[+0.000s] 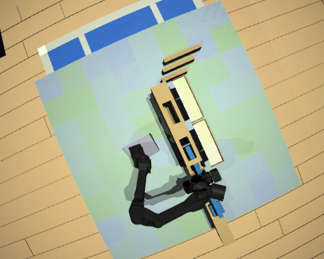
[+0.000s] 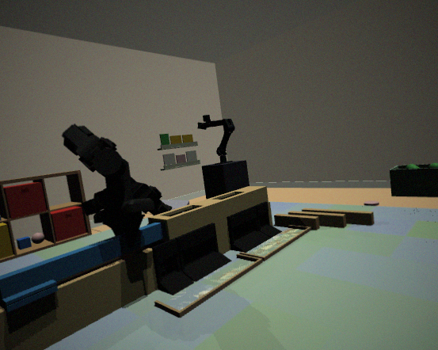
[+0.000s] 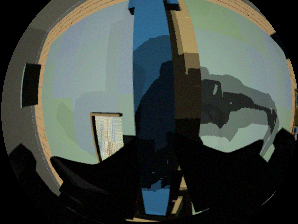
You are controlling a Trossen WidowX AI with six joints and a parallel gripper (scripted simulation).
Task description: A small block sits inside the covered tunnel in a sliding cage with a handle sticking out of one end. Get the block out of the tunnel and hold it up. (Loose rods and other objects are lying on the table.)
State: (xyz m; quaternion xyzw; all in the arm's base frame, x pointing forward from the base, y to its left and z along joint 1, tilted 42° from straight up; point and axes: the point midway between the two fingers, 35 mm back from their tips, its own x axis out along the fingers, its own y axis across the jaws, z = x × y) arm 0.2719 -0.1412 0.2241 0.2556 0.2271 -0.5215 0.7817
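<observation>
Now: gripper tip 1 cm short of the tan covered tunnel, 8 cm to the right of it and 4 cm above it.
</observation>
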